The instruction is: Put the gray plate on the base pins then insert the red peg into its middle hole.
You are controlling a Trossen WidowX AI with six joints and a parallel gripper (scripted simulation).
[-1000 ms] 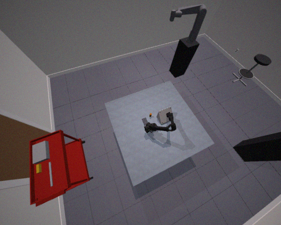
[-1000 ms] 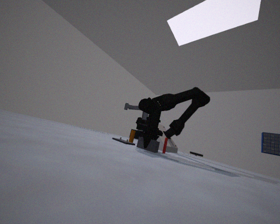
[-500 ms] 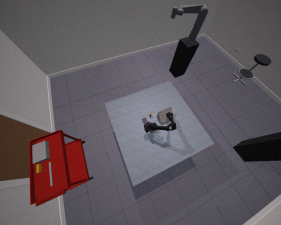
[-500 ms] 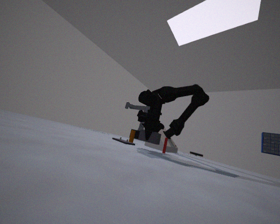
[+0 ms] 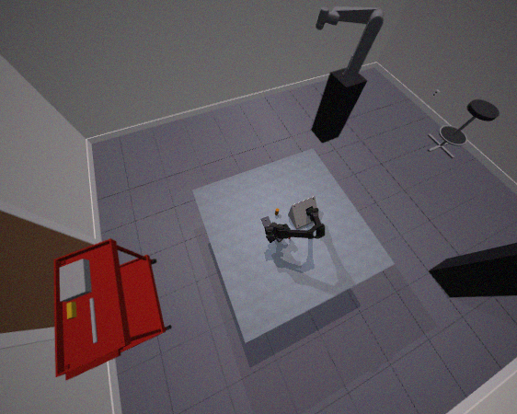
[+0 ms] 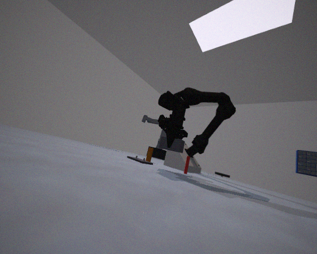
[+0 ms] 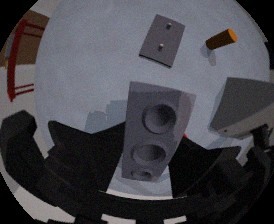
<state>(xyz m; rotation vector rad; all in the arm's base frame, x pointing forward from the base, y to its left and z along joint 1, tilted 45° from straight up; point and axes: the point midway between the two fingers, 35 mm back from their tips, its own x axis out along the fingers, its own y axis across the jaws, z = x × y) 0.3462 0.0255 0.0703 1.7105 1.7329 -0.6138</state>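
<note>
My gripper tip is now 16 cm to the left of the dark flat base and 8 cm above it. The rest, counted from my gripper tip: orange pin 20 cm to the right, 12 cm behind, 5 cm below; gray plate 3 cm above; red peg 11 cm behind, 5 cm below, 4 cm to the left.
</note>
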